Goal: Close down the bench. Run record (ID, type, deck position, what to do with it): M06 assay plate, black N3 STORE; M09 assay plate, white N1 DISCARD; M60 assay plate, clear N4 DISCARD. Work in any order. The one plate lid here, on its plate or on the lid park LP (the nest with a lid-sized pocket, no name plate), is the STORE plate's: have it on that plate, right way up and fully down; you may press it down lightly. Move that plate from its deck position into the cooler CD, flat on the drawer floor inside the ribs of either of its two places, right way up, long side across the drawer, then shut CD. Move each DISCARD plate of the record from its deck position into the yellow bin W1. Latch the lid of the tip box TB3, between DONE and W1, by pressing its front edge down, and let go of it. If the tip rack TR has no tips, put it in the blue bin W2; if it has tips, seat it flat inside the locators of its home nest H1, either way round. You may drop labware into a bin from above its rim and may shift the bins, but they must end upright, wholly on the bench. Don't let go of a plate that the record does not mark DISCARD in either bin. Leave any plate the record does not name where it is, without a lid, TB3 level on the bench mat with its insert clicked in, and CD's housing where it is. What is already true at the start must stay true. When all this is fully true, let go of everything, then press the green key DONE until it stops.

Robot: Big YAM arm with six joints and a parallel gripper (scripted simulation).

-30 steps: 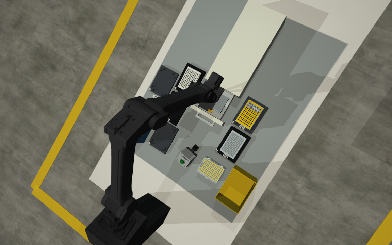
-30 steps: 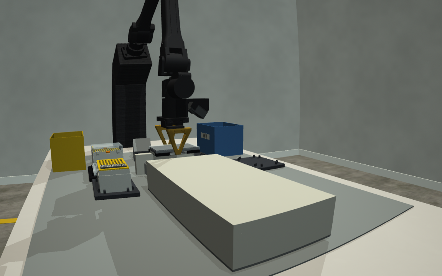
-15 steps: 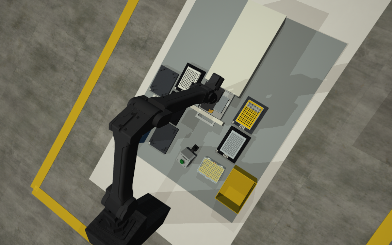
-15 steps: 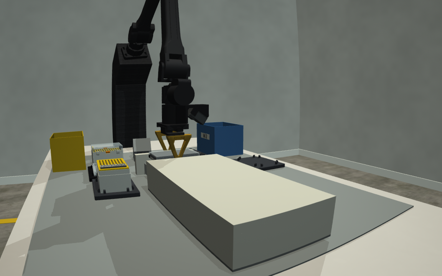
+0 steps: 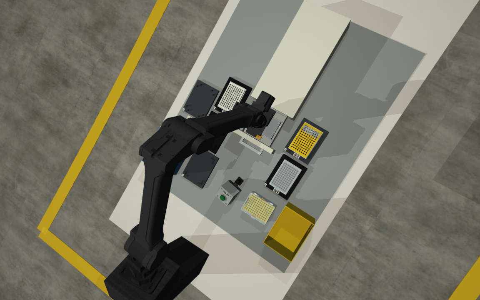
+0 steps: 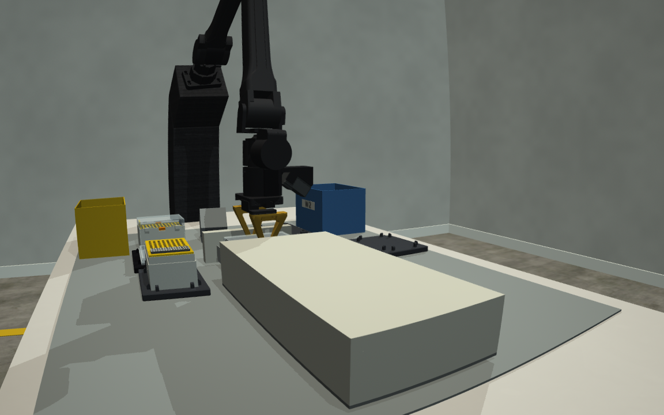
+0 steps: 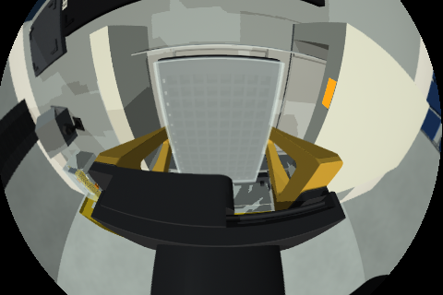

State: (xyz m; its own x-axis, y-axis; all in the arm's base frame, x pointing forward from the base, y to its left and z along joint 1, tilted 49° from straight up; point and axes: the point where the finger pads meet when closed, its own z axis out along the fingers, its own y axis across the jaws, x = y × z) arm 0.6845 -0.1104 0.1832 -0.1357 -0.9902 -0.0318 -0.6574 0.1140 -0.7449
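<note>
Now: hand 40 mm short of the cooler drawer, 30 mm above it and 10 mm to the left of it. Round my hand: cooler CD: 160 mm ahead, 30 mm to the right, 20 mm below; clear plate lid: 10 mm above; black plate: right at my hand.
</note>
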